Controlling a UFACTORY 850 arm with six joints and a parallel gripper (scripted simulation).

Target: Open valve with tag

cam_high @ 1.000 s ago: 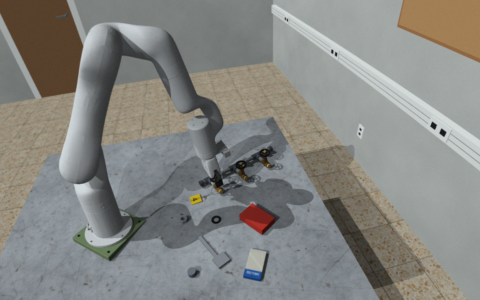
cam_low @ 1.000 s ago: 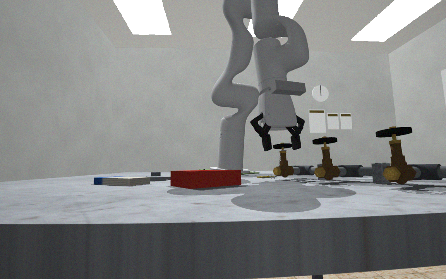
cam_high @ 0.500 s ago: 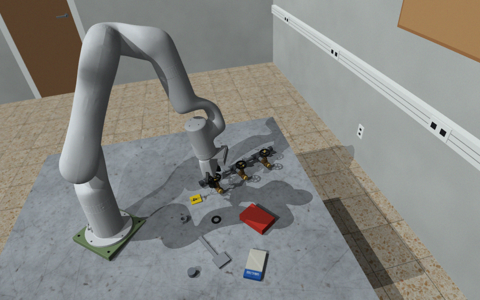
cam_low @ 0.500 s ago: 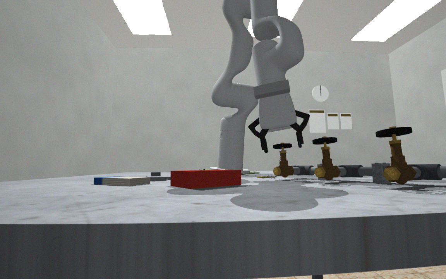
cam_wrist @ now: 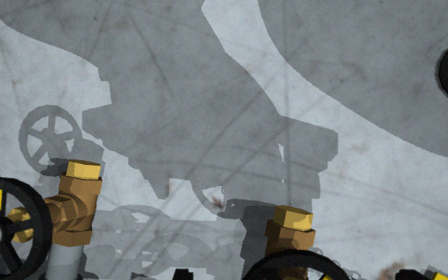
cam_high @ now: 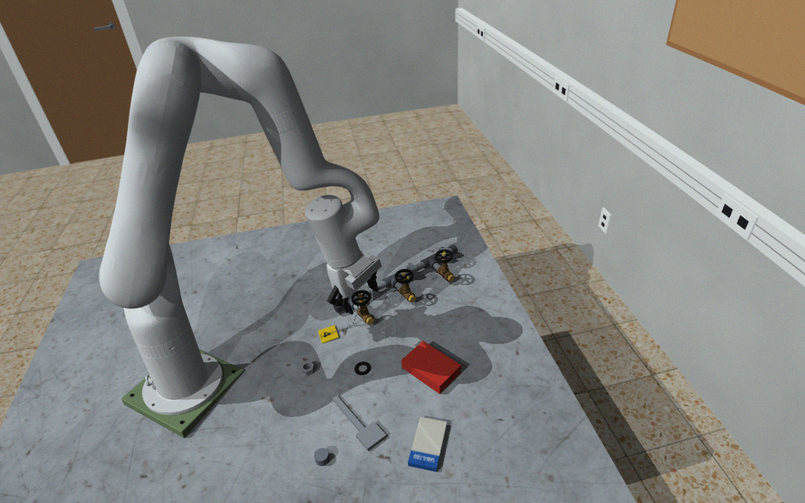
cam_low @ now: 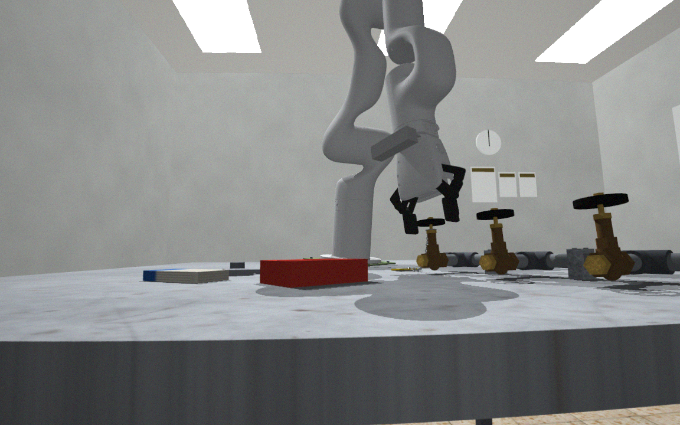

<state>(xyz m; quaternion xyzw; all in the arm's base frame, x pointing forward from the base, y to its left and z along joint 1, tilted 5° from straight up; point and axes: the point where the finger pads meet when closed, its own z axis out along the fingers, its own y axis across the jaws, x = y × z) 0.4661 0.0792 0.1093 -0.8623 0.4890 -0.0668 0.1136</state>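
The yellow tag is 90 mm behind my hand, 20 mm to the right of it and 90 mm below it. From my hand the other things lie so: black washer 30 mm behind, 160 mm to the right, 90 mm below; red block 130 mm ahead, 210 mm to the right, 70 mm below; grey nut 170 mm behind, 120 mm to the right, 80 mm below.
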